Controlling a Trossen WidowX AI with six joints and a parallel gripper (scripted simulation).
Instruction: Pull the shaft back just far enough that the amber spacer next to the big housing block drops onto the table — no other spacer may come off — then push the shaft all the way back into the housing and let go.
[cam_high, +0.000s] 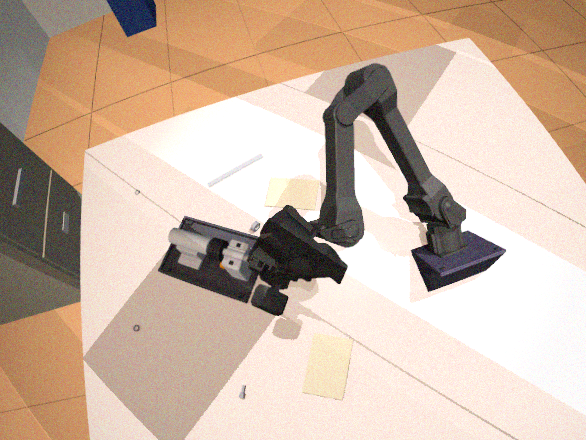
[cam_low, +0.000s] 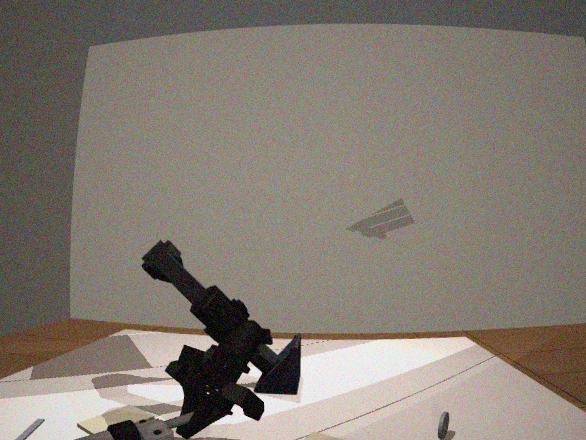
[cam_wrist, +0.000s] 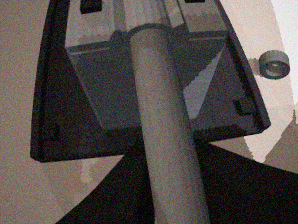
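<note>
My gripper tip is now 6 cm short of the black spacer, 5 cm to the left of it and 3 cm below it. Round my gripper tip: grey shaft (3 cm above, 2 cm to the right, 2 cm ahead); thin grey bar (29 cm to the right, 5 cm below); amber spacer (7 cm ahead, 5 cm to the right, 3 cm below).
</note>
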